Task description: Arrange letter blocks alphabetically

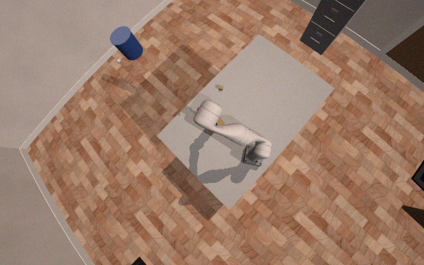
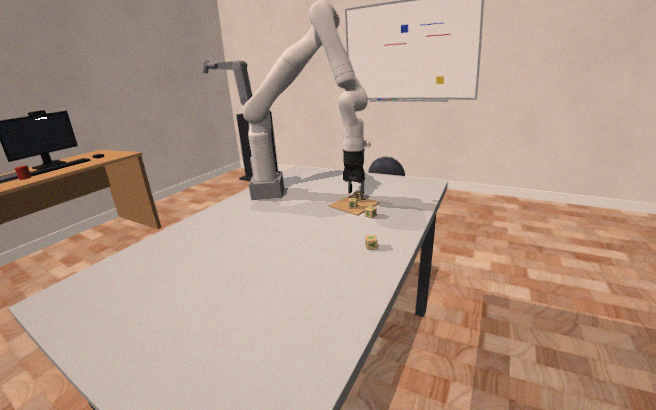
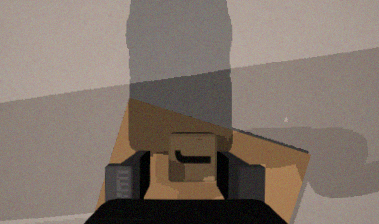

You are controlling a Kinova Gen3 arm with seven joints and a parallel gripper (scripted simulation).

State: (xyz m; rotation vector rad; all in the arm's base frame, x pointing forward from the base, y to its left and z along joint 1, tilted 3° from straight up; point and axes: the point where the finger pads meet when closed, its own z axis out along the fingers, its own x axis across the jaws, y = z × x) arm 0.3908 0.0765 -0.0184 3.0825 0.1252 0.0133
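Right now my hand is 4 cm to the left of the tan mat, 4 cm above it and 1 cm short of it. From my hand the other things lie so: X block: 11 cm to the right, 11 cm ahead, 3 cm below.
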